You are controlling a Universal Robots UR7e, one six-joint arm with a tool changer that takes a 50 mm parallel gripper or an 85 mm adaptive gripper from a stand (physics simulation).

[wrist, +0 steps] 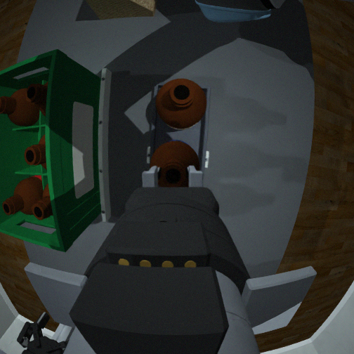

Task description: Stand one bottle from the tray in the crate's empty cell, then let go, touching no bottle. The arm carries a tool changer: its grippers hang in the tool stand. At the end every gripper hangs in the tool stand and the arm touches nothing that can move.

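Note:
My gripper (173, 176) has its fingers closed in on the neck of a brown bottle (175, 152), one finger on each side. That bottle's round shoulder and dark mouth show, and its lower part is hidden. Another brown bottle (181, 112) stands upright at the far end of the narrow grey tray (206, 120). The near end of the tray is hidden under the gripper body. The green crate (80, 220) is at the left with several brown bottles in its cells; part of it is cut off by the view's edge, and I cannot tell here which cell is empty.
A pale rail (104, 150) runs along the crate's right side. A tan block (120, 7) and a light blue dish-like object (232, 12) lie at the far edge. A black gripper-like device (37, 340) shows at the bottom left. Wooden floor (332, 150) borders the grey table.

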